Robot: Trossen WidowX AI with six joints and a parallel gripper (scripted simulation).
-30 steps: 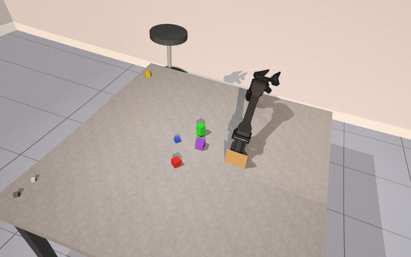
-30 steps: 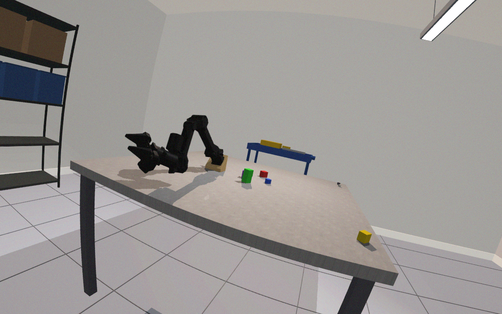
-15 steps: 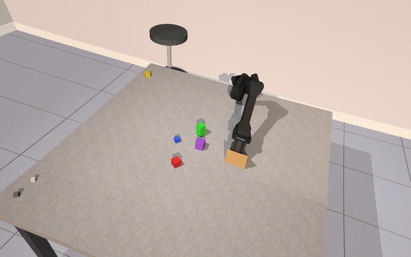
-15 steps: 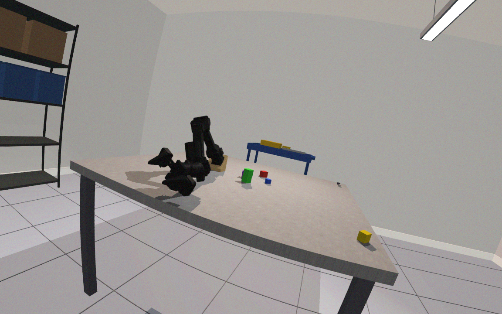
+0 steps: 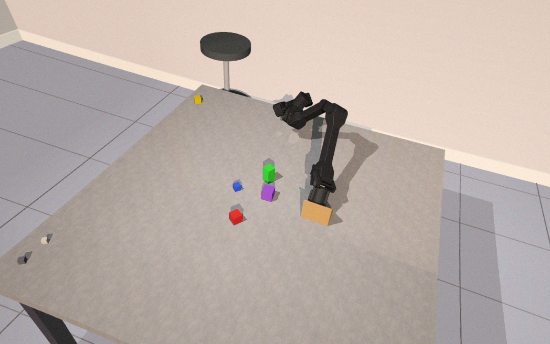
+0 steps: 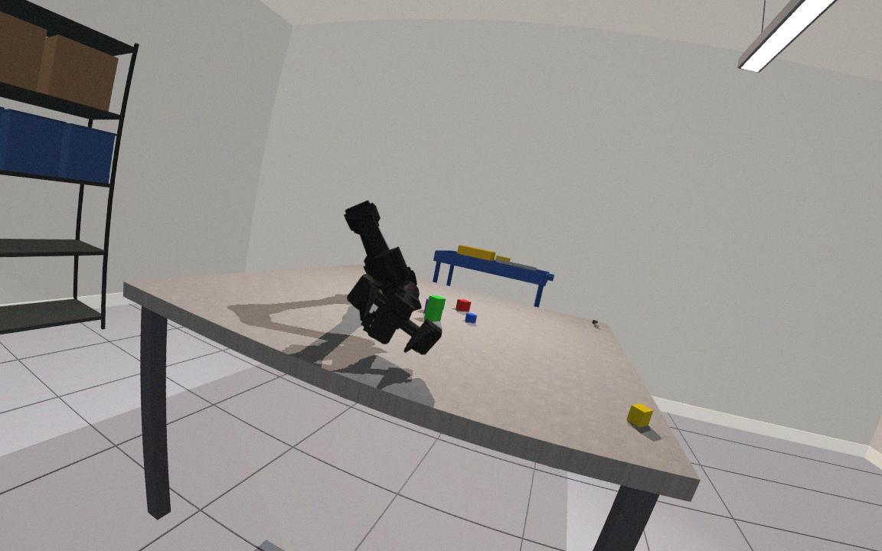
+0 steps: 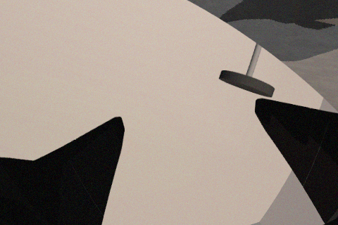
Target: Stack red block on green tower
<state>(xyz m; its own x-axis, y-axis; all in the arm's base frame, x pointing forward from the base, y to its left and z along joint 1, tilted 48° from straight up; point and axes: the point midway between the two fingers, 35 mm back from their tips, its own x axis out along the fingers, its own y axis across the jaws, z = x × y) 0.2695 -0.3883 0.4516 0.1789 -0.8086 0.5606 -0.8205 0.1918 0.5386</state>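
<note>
The red block is 770 mm to the left of my gripper tip, 60 mm below it and 10 mm behind it. Round my gripper tip: yellow block 480 mm ahead, 110 mm to the left, 70 mm below; then small blue block 620 mm to the left, 70 mm below, 50 mm ahead; then purple block 610 mm to the left, 80 mm behind, 60 mm below.
</note>
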